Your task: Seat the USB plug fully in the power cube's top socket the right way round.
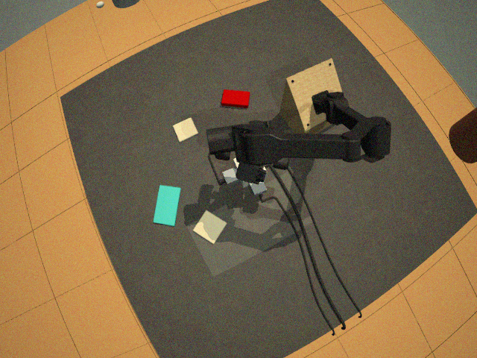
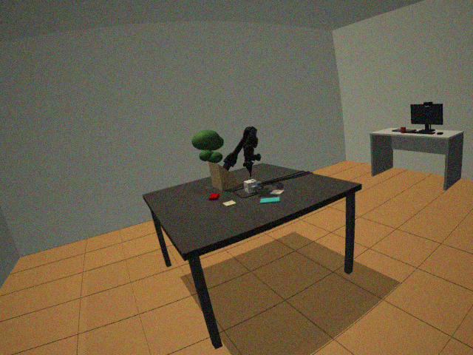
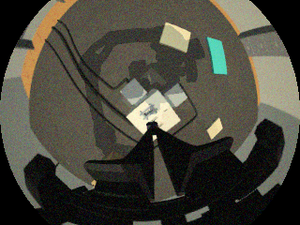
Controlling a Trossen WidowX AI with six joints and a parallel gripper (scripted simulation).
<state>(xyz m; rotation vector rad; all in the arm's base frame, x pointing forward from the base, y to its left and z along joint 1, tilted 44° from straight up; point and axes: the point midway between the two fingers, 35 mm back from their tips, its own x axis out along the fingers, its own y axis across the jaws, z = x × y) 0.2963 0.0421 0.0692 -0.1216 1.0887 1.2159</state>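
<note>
The dark USB plug lies 2 cm below my gripper tip. From my gripper tip the other things lie so: red block: 28 cm to the right, 12 cm below, 9 cm behind; cream tile: 19 cm ahead, 13 cm below, 9 cm to the left; teal block: 29 cm ahead, 13 cm below, 4 cm to the right.
</note>
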